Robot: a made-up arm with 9 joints. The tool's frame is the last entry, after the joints.
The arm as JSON. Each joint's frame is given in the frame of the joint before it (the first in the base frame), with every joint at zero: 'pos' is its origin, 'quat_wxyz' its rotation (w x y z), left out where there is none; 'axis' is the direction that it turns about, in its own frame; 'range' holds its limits. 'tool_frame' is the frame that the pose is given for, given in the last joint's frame.
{
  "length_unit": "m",
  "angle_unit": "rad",
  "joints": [
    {
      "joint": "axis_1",
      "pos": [
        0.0,
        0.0,
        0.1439
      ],
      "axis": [
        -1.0,
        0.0,
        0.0
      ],
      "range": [
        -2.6,
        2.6
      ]
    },
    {
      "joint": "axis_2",
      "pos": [
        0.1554,
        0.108,
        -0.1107
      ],
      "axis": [
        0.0,
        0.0,
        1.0
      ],
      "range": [
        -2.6,
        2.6
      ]
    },
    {
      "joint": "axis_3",
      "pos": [
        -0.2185,
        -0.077,
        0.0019
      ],
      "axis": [
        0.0,
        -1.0,
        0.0
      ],
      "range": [
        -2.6,
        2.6
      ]
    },
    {
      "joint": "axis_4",
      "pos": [
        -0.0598,
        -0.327,
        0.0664
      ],
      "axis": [
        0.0,
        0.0,
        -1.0
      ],
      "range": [
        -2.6,
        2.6
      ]
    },
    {
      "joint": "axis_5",
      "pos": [
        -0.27,
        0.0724,
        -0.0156
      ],
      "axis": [
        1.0,
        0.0,
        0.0
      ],
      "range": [
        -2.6,
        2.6
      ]
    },
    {
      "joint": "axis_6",
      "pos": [
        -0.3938,
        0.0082,
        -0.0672
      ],
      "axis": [
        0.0,
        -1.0,
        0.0
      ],
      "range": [
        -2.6,
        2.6
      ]
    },
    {
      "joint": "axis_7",
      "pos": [
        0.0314,
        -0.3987,
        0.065
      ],
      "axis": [
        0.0,
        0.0,
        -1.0
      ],
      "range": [
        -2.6,
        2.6
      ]
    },
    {
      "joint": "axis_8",
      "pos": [
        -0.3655,
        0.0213,
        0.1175
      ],
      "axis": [
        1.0,
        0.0,
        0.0
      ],
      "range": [
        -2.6,
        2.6
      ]
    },
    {
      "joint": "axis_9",
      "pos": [
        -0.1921,
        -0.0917,
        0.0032
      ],
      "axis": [
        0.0,
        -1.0,
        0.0
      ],
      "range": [
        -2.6,
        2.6
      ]
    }
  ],
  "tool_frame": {
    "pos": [
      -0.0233,
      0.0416,
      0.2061
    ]
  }
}
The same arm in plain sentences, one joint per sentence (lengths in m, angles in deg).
The arm has nine revolute joints in a row. What follows holds with every joint at zero, and every direction is one of the base frame's. The first joint lies 0.1439 m along +z from the base frame's origin and rotates about -x, from -148.97 to 148.97 deg. The second joint lies 0.1554 m along +x and 0.108 m along +y and 0.1107 m along -z from the first joint and rotates about +z, from -148.97 to 148.97 deg. The third joint lies 0.2185 m along -x and 0.077 m along -y and 0.0019 m along +z from the second joint and rotates about -y, from -148.97 to 148.97 deg. The fourth joint lies 0.0598 m along -x and 0.327 m along -y and 0.0664 m along +z from the third joint and rotates about -z, from -148.97 to 148.97 deg. The fifth joint lies 0.27 m along -x and 0.0724 m along +y and 0.0156 m along -z from the fourth joint and rotates about +x, from -148.97 to 148.97 deg. The sixth joint lies 0.3938 m along -x and 0.0082 m along +y and 0.0672 m along -z from the fifth joint and rotates about -y, from -148.97 to 148.97 deg. The seventh joint lies 0.0314 m along +x and 0.3987 m along -y and 0.065 m along +z from the sixth joint and rotates about -z, from -148.97 to 148.97 deg. The eighth joint lies 0.3655 m along -x and 0.0213 m along +y and 0.1175 m along +z from the seventh joint and rotates about +x, from -148.97 to 148.97 deg. The ninth joint lies 0.1921 m along -x and 0.0917 m along -y and 0.0032 m along +z from the eighth joint and rotates about -y, from -148.97 to 148.97 deg. The tool frame, which is the frame that the pose is given for, lies 0.0233 m along -x and 0.0416 m along +y and 0.2061 m along +z from the ninth joint; its axes are parallel to the base frame's.
